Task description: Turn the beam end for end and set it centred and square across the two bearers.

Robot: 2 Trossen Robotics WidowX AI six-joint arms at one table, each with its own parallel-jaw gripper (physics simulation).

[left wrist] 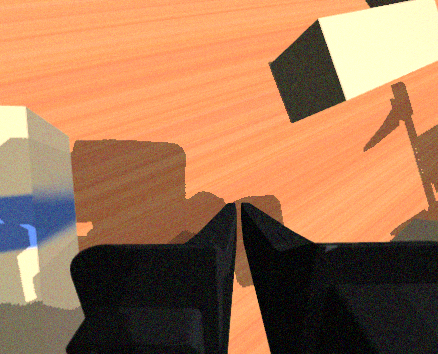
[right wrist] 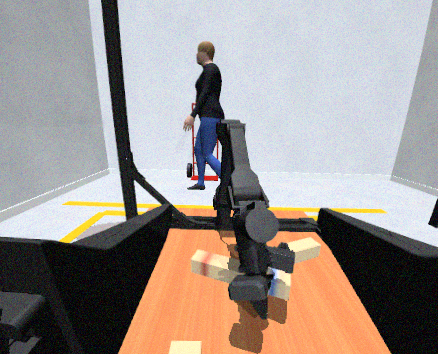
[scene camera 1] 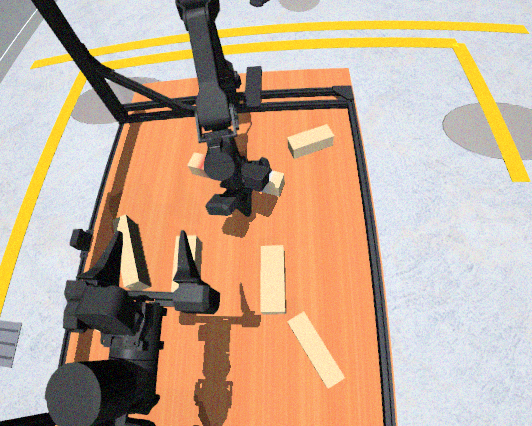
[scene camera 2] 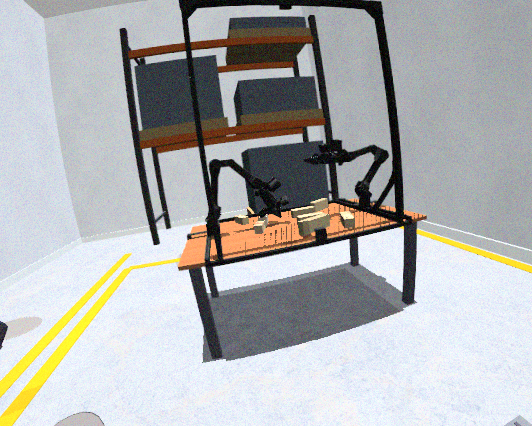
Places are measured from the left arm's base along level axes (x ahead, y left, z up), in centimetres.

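Where they show: left gripper, fingertip midpoint: (left wrist: 237,210) (right wrist: 264,317) (scene camera 1: 248,215) (scene camera 2: 281,217); right gripper, fingertip midpoint: (right wrist: 244,212) (scene camera 1: 150,231) (scene camera 2: 306,159); left arm's base, origin of the base link: (right wrist: 223,221); right arm's base, origin of the base link: (scene camera 2: 365,206).
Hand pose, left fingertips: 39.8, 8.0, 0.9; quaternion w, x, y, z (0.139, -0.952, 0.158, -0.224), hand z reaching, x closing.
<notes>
Each offset is from my left fingertips to the top centre of the thing, as dx, dy, dz. "spot": to the spot under its first point. Level surfaces: height alone.
The beam, a pale bar with a red band near one end and a blue band near the other, shows in scene camera 1 (scene camera 1: 196,165), scene camera 2 (scene camera 2: 260,227), left wrist (left wrist: 50,170) and right wrist (right wrist: 220,267) views; the left arm hides its middle. My left gripper (scene camera 1: 246,212) (left wrist: 237,210) is shut and empty, beside the beam and apart from it. My right gripper (scene camera 1: 151,232) (scene camera 2: 306,160) is open and empty, high above the table. Two roughly parallel pale blocks @[spot: +8.2, -11.8, +1.1] (scene camera 1: 196,246) @[+15.6, +5.9, +1.9] (scene camera 1: 272,279) look like the bearers, but I cannot tell for certain.
Other pale blocks lie at the left (scene camera 1: 131,255), lower right (scene camera 1: 316,350) and upper right (scene camera 1: 311,140) in scene camera 1. A black frame (scene camera 1: 367,220) runs along the edges of the wooden table @[dz -2.8] (scene camera 1: 325,225). A person (right wrist: 209,95) stands beyond it.
</notes>
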